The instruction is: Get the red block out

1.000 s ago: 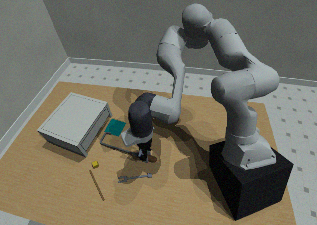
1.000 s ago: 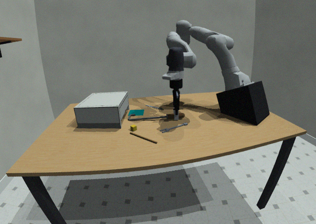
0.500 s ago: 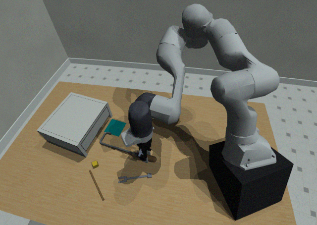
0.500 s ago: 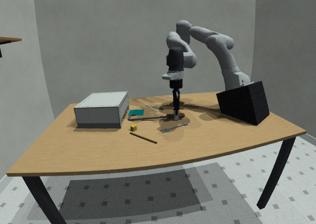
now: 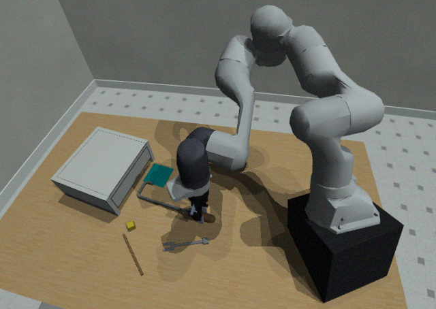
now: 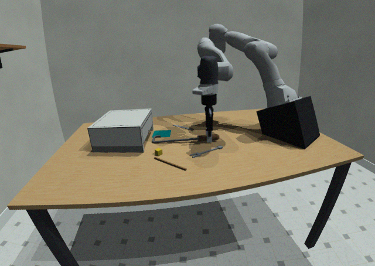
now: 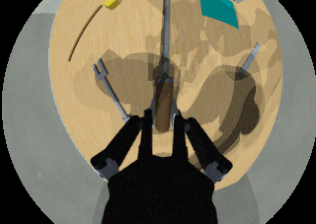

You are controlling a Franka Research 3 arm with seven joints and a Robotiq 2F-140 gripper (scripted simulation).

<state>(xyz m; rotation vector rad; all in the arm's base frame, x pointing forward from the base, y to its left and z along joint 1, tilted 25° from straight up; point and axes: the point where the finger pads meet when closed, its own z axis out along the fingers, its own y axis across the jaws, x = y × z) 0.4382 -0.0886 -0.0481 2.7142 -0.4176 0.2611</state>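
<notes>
My hand is 21 cm to the left of the teal square, 21 cm short of it and 4 cm above it. The rest, counted from my hand: grey hook tool: 11 cm ahead, 8 cm to the right, 2 cm below; then grey forked tool: 10 cm to the left, 5 cm ahead, 3 cm below; then flat grey bar: 26 cm to the right, 6 cm ahead, 4 cm below.
</notes>
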